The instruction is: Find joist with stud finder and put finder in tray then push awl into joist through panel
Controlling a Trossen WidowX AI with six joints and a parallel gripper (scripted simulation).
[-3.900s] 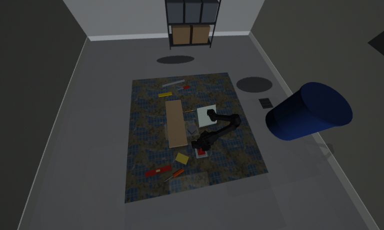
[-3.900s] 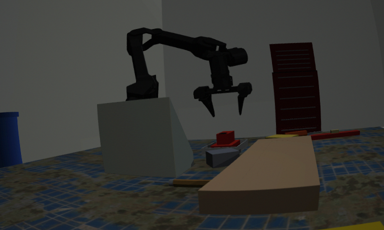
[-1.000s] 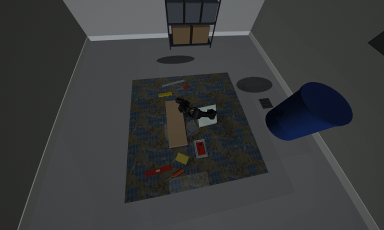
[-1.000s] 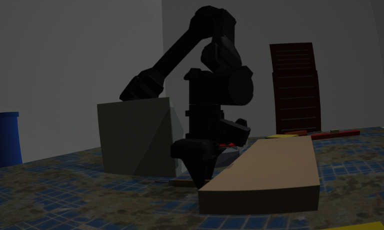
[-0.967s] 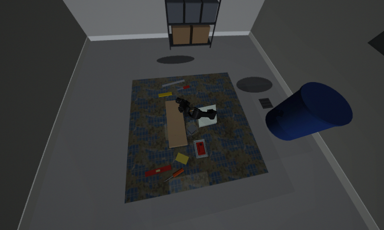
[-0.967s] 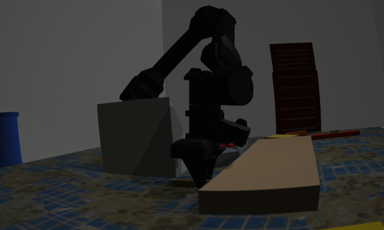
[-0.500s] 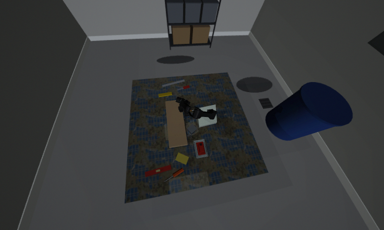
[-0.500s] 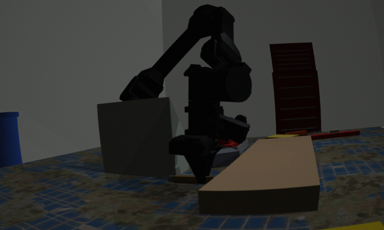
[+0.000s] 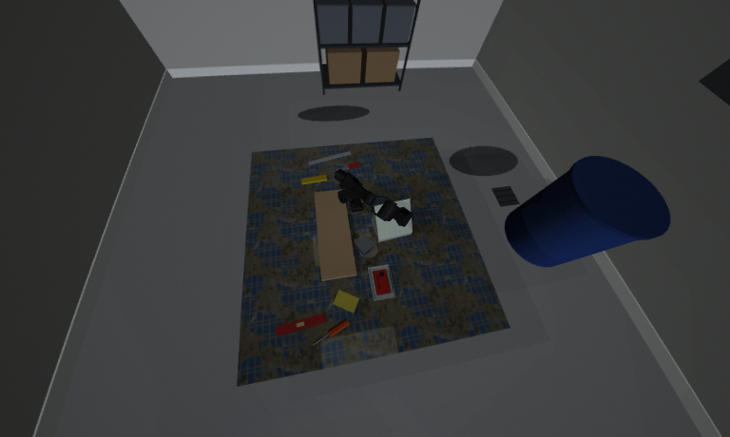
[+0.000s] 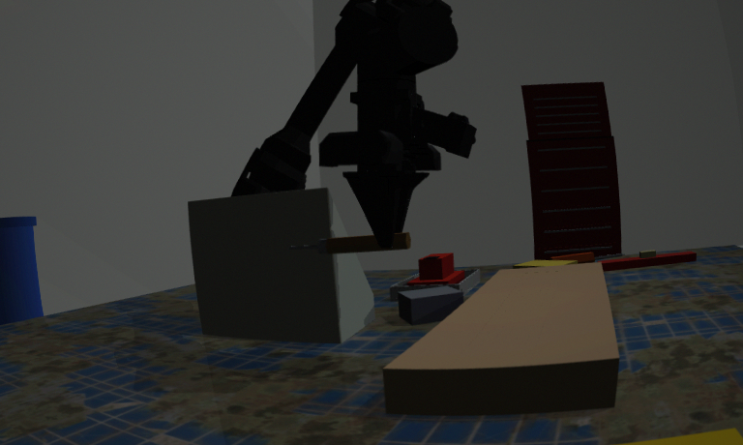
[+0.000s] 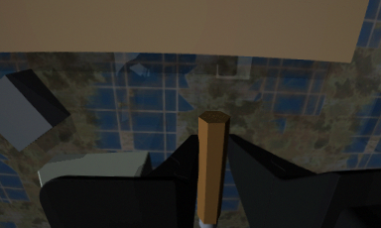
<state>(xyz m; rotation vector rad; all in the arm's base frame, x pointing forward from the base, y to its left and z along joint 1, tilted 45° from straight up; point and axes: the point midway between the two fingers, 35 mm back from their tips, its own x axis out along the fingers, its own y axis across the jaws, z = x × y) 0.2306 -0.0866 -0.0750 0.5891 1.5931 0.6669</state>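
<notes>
Right now my gripper tip is 60 mm past the awl. Round my gripper tip: yellow bar (270 mm to the right, 210 mm ahead, 110 mm below); then grey block (220 mm to the left, 100 mm below, 20 mm behind); then red-handled tool (330 mm to the right, 110 mm below, 20 mm behind).
</notes>
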